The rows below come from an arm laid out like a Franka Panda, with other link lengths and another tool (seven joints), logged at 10 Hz.
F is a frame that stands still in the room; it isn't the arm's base.
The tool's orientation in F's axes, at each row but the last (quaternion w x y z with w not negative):
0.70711 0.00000 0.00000 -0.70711
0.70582 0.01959 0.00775 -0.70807
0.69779 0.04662 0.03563 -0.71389
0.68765 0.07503 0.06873 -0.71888
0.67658 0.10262 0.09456 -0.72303
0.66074 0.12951 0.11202 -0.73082
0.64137 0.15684 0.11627 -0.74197
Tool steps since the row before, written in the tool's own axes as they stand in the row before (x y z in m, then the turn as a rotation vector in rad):
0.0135 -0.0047 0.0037 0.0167 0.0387 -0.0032
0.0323 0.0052 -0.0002 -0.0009 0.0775 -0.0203
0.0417 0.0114 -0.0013 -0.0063 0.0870 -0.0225
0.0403 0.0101 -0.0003 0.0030 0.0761 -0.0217
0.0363 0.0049 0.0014 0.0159 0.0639 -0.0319
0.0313 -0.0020 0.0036 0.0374 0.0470 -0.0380
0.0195 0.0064 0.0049 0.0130 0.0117 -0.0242
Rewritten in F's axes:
-0.0047 -0.0135 0.0037 0.0387 -0.0167 -0.0032
0.0051 -0.0323 -0.0014 0.0778 0.0014 -0.0190
0.0105 -0.0415 -0.0060 0.0875 0.0068 -0.0204
0.0084 -0.0398 -0.0084 0.0762 -0.0020 -0.0215
0.0026 -0.0355 -0.0087 0.0634 -0.0107 -0.0349
-0.0051 -0.0303 -0.0072 0.0448 -0.0271 -0.0480
0.0034 -0.0206 -0.0027 0.0119 -0.0046 -0.0270

